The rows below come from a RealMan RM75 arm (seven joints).
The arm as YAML. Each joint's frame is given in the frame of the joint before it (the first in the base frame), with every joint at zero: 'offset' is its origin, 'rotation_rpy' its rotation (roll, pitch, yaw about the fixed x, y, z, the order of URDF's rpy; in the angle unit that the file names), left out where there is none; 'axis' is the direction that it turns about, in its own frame. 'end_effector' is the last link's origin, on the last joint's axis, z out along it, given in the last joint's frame.
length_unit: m
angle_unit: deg
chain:
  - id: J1
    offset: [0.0, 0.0, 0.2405]
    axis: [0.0, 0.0, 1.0]
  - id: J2
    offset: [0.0, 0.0, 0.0]
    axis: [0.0, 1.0, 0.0]
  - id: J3
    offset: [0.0, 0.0, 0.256]
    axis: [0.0, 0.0, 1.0]
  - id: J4
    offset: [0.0, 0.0, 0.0]
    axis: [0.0, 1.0, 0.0]
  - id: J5
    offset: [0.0, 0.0, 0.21]
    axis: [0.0, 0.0, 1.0]
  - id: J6
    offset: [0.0, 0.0, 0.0]
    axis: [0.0, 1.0, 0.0]
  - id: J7
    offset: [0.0, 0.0, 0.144]
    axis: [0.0, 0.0, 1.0]
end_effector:
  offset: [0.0, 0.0, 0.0]
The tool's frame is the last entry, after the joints.
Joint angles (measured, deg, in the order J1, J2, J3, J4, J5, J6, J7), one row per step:
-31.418, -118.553, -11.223, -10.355, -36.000, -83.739, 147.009
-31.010, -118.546, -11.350, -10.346, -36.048, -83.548, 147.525
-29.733, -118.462, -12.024, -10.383, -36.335, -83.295, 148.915
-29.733, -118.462, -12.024, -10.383, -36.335, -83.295, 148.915
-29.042, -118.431, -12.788, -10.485, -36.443, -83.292, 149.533
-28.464, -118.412, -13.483, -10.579, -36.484, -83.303, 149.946
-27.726, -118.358, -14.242, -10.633, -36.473, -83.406, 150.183
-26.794, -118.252, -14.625, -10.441, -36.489, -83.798, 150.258
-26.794, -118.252, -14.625, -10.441, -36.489, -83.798, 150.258
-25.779, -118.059, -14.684, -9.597, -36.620, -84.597, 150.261
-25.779, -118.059, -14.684, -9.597, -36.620, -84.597, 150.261
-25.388, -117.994, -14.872, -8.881, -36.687, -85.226, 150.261
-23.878, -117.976, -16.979, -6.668, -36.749, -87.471, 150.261
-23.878, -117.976, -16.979, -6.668, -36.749, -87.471, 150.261
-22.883, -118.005, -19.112, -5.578, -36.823, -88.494, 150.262
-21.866, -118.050, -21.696, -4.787, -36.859, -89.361, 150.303
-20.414, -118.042, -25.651, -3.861, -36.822, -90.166, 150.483
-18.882, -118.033, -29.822, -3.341, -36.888, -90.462, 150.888
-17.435, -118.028, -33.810, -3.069, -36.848, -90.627, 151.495
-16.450, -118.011, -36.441, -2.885, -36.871, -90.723, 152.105
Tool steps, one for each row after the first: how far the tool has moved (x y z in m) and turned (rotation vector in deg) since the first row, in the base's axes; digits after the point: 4 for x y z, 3 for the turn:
-0.0023, -0.0010, 0.0001, 0.483, 0.318, 0.313
-0.0088, -0.0035, 0.0018, 2.134, 0.779, 1.434
-0.0088, -0.0035, 0.0018, 2.134, 0.779, 1.434
-0.0116, -0.0043, 0.0033, 3.170, 0.642, 2.198
-0.0139, -0.0050, 0.0046, 3.974, 0.465, 2.886
-0.0170, -0.0064, 0.0063, 4.717, 0.208, 3.785
-0.0218, -0.0093, 0.0086, 5.230, 0.074, 4.673
-0.0218, -0.0093, 0.0086, 5.230, 0.074, 4.673
-0.0293, -0.0128, 0.0126, 5.839, 0.352, 5.467
-0.0293, -0.0128, 0.0126, 5.839, 0.352, 5.467
-0.0330, -0.0137, 0.0156, 6.376, 0.487, 5.741
-0.0442, -0.0162, 0.0269, 9.054, 0.056, 7.364
-0.0442, -0.0162, 0.0269, 9.054, 0.056, 7.364
-0.0512, -0.0169, 0.0343, 11.237, -0.462, 9.035
-0.0577, -0.0175, 0.0418, 13.668, -1.214, 10.954
-0.0679, -0.0186, 0.0525, 17.296, -1.968, 13.952
-0.0788, -0.0205, 0.0627, 21.152, -2.563, 17.347
-0.0888, -0.0232, 0.0719, 24.837, -2.971, 20.457
-0.0958, -0.0257, 0.0783, 27.443, -3.009, 22.493

